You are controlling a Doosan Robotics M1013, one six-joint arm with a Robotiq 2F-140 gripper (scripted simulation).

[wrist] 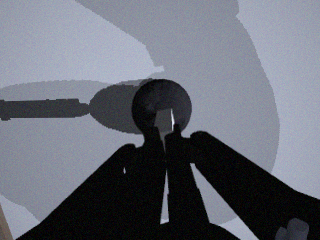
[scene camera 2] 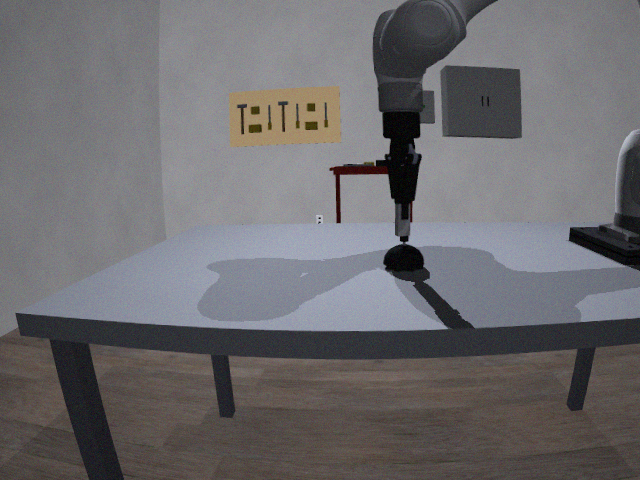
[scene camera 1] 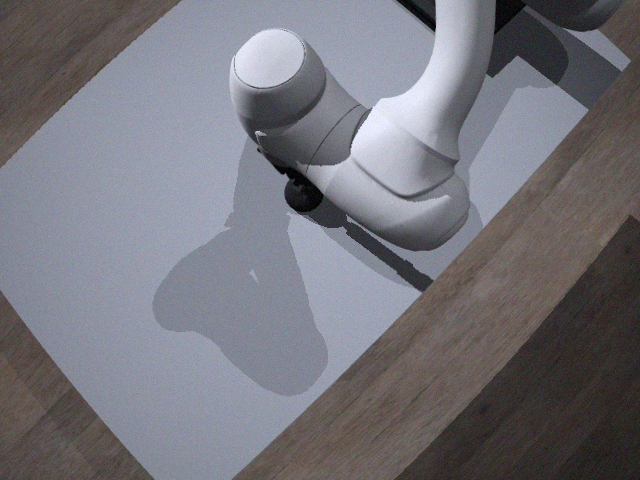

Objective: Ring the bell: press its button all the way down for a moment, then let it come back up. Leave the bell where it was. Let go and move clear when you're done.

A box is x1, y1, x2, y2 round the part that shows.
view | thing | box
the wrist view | my gripper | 15, 108, 319, 239
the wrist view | black dome bell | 132, 79, 191, 131
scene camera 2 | my gripper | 382, 111, 421, 236
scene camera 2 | black dome bell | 383, 236, 423, 271
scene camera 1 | black dome bell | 284, 179, 322, 211
